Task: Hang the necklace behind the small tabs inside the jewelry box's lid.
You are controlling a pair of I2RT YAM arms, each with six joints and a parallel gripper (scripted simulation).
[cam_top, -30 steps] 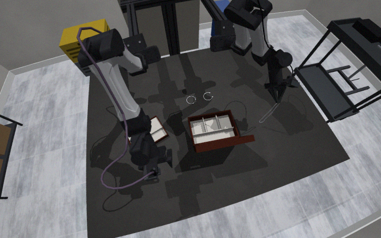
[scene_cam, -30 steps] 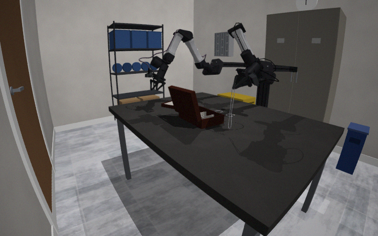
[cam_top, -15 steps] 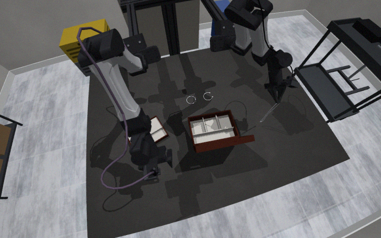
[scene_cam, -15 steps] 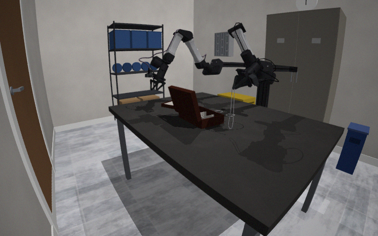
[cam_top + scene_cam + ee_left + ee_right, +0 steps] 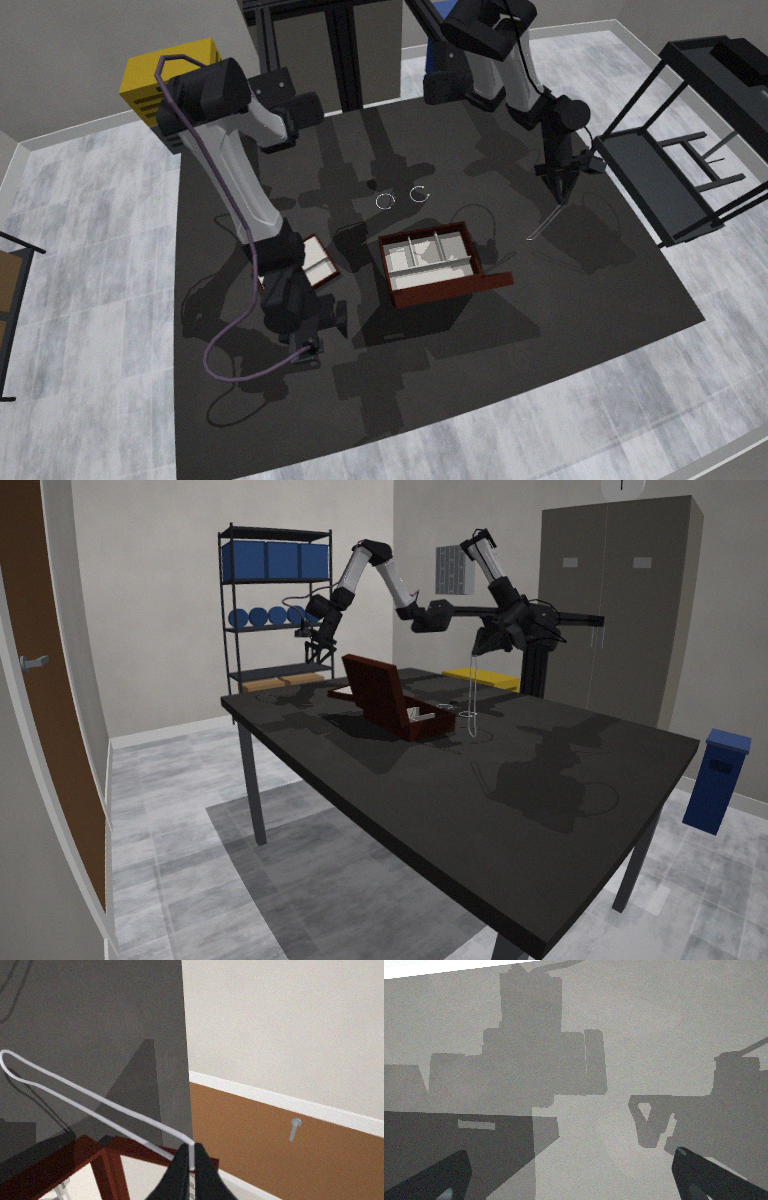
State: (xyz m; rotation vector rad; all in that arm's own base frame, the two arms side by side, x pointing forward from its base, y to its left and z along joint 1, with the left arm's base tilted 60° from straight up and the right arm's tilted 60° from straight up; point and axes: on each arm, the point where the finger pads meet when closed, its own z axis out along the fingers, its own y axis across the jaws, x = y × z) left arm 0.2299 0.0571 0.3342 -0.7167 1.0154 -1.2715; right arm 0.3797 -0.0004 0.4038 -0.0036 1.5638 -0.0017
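Observation:
Now: the jewelry box 29 cm to the right of my left hand and 16 cm below it.

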